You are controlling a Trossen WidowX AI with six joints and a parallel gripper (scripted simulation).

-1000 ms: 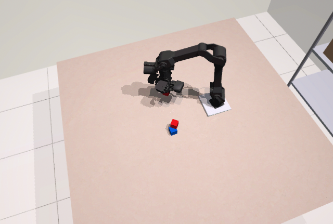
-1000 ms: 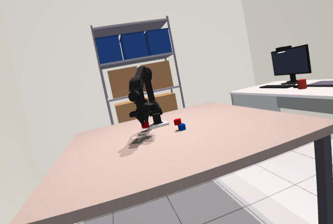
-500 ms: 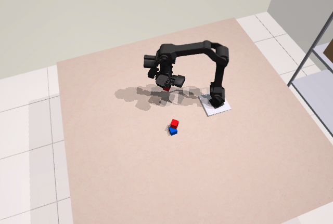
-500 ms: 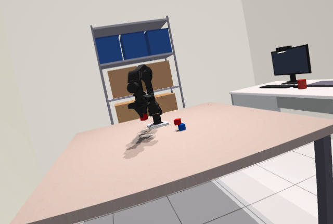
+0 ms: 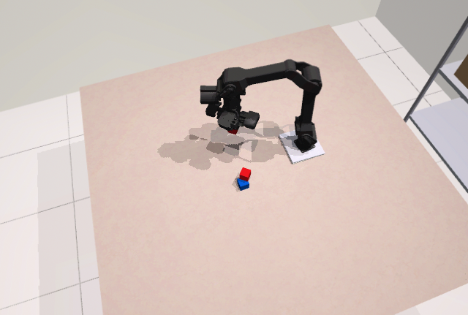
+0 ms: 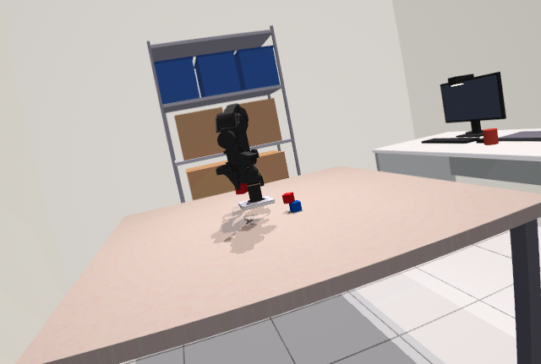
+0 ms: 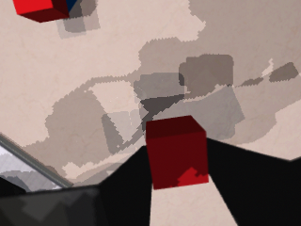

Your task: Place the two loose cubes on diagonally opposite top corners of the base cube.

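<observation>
Right now the blue base cube is 50 mm ahead of my gripper tip, 170 mm to the left of it and 110 mm below it.
</observation>
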